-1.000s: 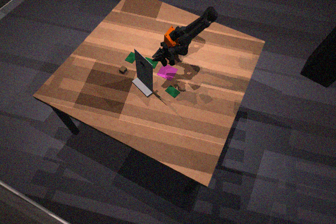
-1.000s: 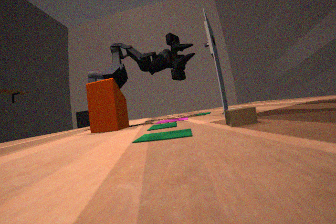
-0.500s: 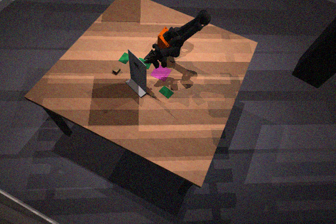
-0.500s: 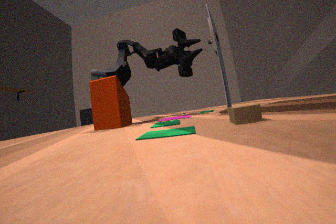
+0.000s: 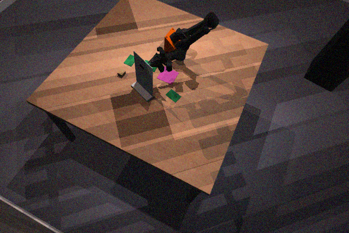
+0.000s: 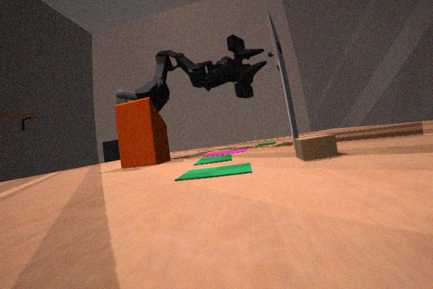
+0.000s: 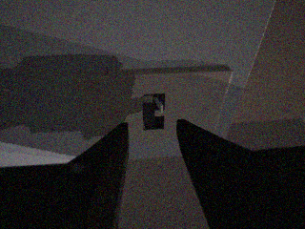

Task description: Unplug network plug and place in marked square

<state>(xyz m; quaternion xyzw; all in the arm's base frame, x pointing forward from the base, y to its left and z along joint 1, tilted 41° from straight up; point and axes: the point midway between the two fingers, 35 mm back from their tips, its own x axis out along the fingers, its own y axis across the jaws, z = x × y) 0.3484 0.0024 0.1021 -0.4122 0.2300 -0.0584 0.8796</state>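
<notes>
Right now my gripper tip is 3 cm short of the pale network plug and 1 cm to the left of it. Round my gripper tip: grey upright panel: 10 cm below, 4 cm ahead, 2 cm to the right; then magenta marked square: 24 cm below, 16 cm behind, 5 cm to the left.
</notes>
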